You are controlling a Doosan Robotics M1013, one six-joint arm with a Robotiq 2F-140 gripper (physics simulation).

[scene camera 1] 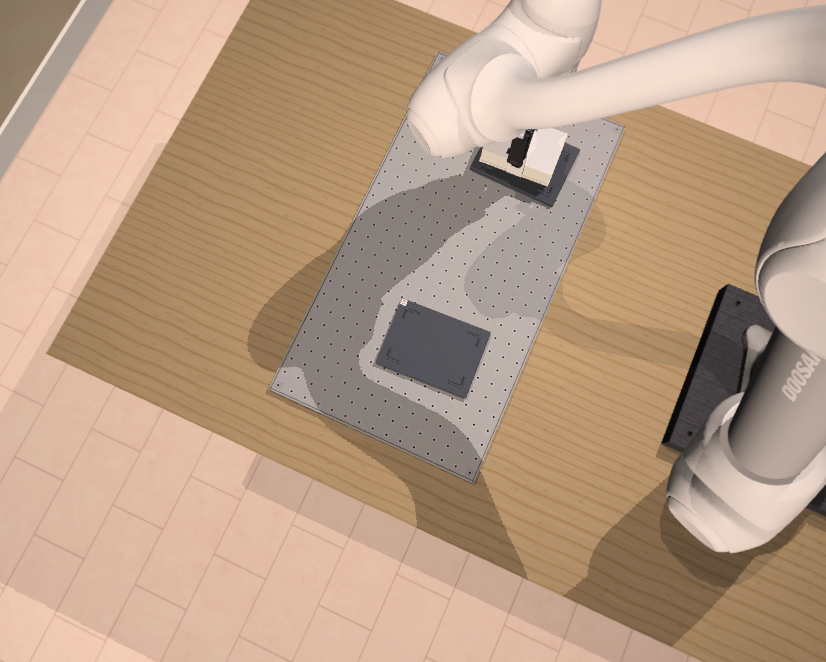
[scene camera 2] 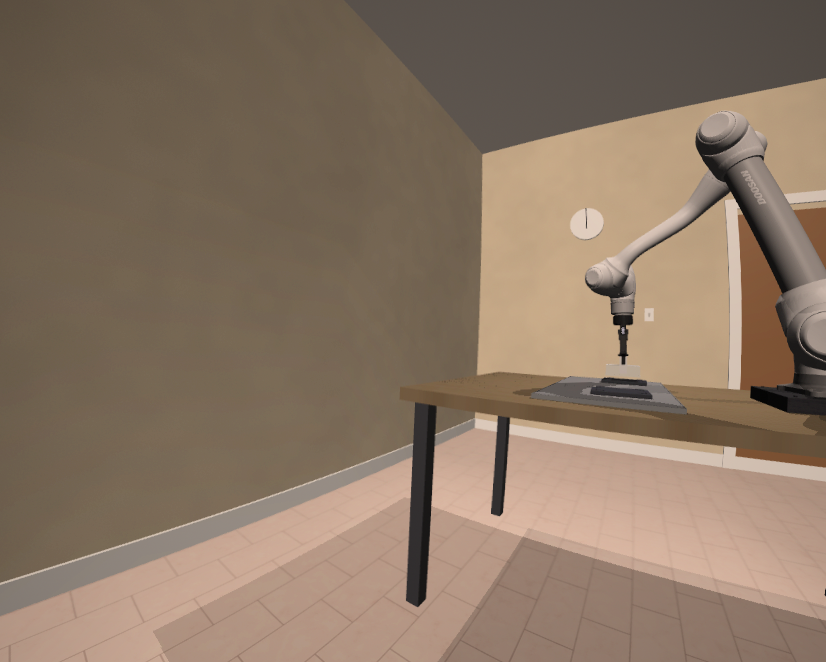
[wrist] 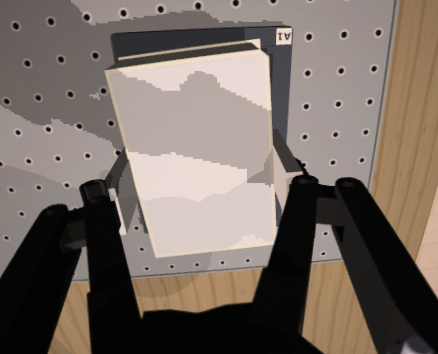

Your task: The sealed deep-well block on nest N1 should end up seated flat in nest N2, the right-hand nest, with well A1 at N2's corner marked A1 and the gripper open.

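Places are measured from the arm's base along level axes (x ahead, y left, z up), in metres.
Pixels of known places: gripper, fingertip midpoint: (scene camera 2: pixel 623 372) (wrist: pixel 203 154).
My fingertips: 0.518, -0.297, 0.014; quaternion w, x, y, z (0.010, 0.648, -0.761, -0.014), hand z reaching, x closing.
Observation:
Behind a point stands the place of what it marks, as x, y, z.
The pale sealed block (scene camera 1: pixel 544 155) @(0.484, -0.281, 0.044) (scene camera 2: pixel 622 371) (wrist: pixel 195 120) @(0.552, -0.302, 0.044) is between the fingers of my gripper (scene camera 1: pixel 525 148) @(0.518, -0.297, 0.014) (scene camera 2: pixel 623 361) @(0.518, -0.297, 0.014) (wrist: pixel 203 154) @(0.518, -0.297, 0.014), which is shut on it. It is over the dark nest N2 (scene camera 1: pixel 565 173) @(0.437, -0.288, -0.015) (scene camera 2: pixel 623 381) @(0.525, -0.240, -0.016) (wrist: pixel 282 90) @(0.540, -0.360, -0.015), the one farther up in scene camera 1. In the wrist view the block is turned a few degrees relative to the nest, and its upper right corner looks cut, on the side of the A1 label (wrist: pixel 284 36) @(0.575, -0.367, -0.014). Any gap beneath is too small to judge. Well A1 is hidden under the seal. Nest N1 (scene camera 1: pixel 435 350) @(0.580, 0.082, -0.015) (scene camera 2: pixel 621 392) @(0.590, 0.136, -0.015) is bare.
Both nests are on a grey perforated plate (scene camera 1: pixel 510 265) @(0.492, -0.100, -0.026) (wrist: pixel 340 120) @(0.502, -0.403, -0.026) on the wooden table (scene camera 1: pixel 206 172) @(1.065, -0.134, -0.039) (scene camera 2: pixel 468 394) @(1.003, 0.259, -0.039). N1 has a small white tag (scene camera 1: pixel 404 302) @(0.652, 0.015, -0.014) at one corner. The arm's black base plate (scene camera 1: pixel 710 358) @(0.136, -0.019, 0.001) is on the table at the right.

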